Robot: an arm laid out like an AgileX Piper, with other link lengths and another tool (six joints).
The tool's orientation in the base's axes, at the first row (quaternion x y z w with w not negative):
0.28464, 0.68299, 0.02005, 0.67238
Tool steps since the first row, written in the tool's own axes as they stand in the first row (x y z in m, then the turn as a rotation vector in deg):
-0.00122, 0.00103, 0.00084, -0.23, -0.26, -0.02
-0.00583, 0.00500, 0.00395, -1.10, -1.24, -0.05
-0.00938, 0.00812, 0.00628, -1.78, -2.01, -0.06
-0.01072, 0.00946, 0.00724, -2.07, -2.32, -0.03
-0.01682, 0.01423, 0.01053, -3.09, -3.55, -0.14
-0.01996, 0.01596, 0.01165, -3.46, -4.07, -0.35
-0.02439, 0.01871, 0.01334, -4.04, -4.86, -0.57
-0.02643, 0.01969, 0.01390, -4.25, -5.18, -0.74
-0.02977, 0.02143, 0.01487, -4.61, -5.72, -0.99
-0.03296, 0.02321, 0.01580, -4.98, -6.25, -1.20
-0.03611, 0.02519, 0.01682, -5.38, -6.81, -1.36
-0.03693, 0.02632, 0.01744, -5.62, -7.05, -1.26
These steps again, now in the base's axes. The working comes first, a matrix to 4 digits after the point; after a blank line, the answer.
The tool's axes in the first row as the columns of a matrix, in the base's axes (used below as rounded here):
0.0662, 0.3619, 0.9299
0.4158, 0.8372, -0.3554
-0.9071, 0.4102, -0.0950

0.00107, 0.00006, 0.00145, -0.13, -0.31, 0.10
0.00510, 0.00036, 0.00696, -0.57, -1.48, 0.49
0.00816, 0.00067, 0.01124, -0.90, -2.40, 0.80
0.00945, 0.00089, 0.01292, -1.00, -2.79, 0.93
0.01383, 0.00118, 0.02009, -1.62, -4.21, 1.36
0.01529, 0.00092, 0.02355, -2.03, -4.72, 1.50
0.01756, 0.00078, 0.02853, -2.56, -5.55, 1.73
0.01830, 0.00055, 0.03073, -2.84, -5.84, 1.80
0.01961, 0.00028, 0.03438, -3.30, -6.35, 1.93
0.02091, 0.00011, 0.03792, -3.71, -6.88, 2.07
0.02237, 0.00010, 0.04149, -4.09, -7.45, 2.22
0.02330, 0.00048, 0.04264, -4.10, -7.79, 2.33

